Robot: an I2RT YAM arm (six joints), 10 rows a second.
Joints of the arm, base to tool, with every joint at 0 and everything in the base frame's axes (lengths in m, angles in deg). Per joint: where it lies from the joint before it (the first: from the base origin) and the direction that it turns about. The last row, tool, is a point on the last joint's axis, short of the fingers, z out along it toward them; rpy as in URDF.
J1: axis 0 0 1 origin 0 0 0.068
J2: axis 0 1 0 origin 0.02 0.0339 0.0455
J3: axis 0 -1 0 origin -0.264 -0.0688 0
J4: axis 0 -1 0 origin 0.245 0.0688 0.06
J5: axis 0 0 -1 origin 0.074 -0.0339 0.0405
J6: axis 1 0 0 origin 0.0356 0 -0.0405
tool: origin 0 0 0 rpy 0 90 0
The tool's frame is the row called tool.
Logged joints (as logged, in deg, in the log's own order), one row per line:
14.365, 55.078, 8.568, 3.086, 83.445, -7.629
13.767, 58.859, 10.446, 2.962, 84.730, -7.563
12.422, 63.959, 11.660, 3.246, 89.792, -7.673
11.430, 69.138, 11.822, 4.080, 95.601, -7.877
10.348, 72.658, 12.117, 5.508, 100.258, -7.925
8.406, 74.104, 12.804, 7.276, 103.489, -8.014
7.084, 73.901, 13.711, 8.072, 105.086, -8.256
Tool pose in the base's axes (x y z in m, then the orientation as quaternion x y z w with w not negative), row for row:
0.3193, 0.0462, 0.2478, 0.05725, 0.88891, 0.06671, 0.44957
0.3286, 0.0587, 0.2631, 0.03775, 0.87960, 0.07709, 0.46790
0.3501, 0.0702, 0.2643, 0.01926, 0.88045, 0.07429, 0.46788
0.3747, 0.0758, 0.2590, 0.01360, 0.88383, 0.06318, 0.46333
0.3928, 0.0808, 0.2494, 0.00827, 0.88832, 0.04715, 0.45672
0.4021, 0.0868, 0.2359, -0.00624, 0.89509, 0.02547, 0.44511
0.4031, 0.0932, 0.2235, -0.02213, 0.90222, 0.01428, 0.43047
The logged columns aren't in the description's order. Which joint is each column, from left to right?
Columns, left to right: J6, J3, J1, J5, J2, J4.
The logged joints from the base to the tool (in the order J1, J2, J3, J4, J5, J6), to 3 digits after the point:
8.568, 83.445, 55.078, -7.629, 3.086, 14.365
10.446, 84.730, 58.859, -7.563, 2.962, 13.767
11.660, 89.792, 63.959, -7.673, 3.246, 12.422
11.822, 95.601, 69.138, -7.877, 4.080, 11.430
12.117, 100.258, 72.658, -7.925, 5.508, 10.348
12.804, 103.489, 74.104, -8.014, 7.276, 8.406
13.711, 105.086, 73.901, -8.256, 8.072, 7.084

